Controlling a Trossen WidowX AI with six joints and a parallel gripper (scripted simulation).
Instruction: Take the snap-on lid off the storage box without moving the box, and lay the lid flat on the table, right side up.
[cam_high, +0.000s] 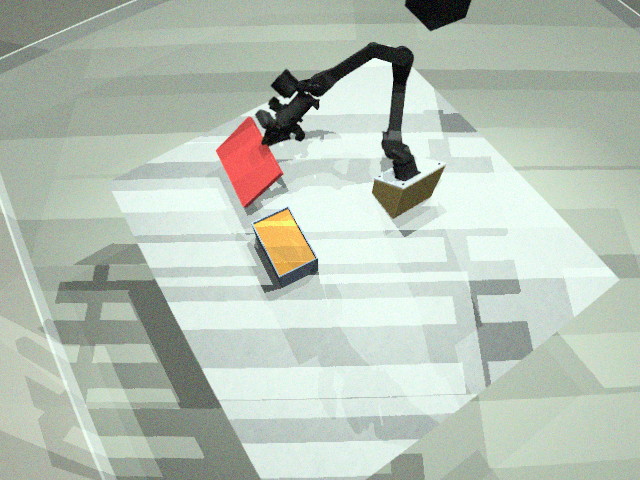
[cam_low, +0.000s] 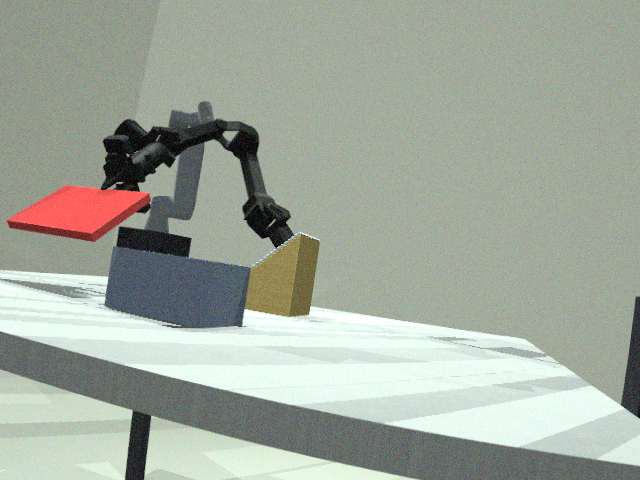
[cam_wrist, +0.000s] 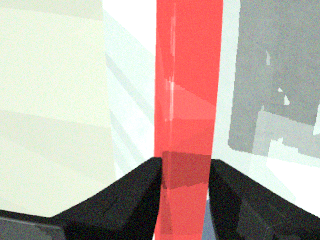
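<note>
Now: gripper tip 70 mm short of the red lid and 40 mm above it. Also, from my gripper tip: blue-grey storage box (280 mm to the left, 160 mm below, 80 mm ahead).
</note>
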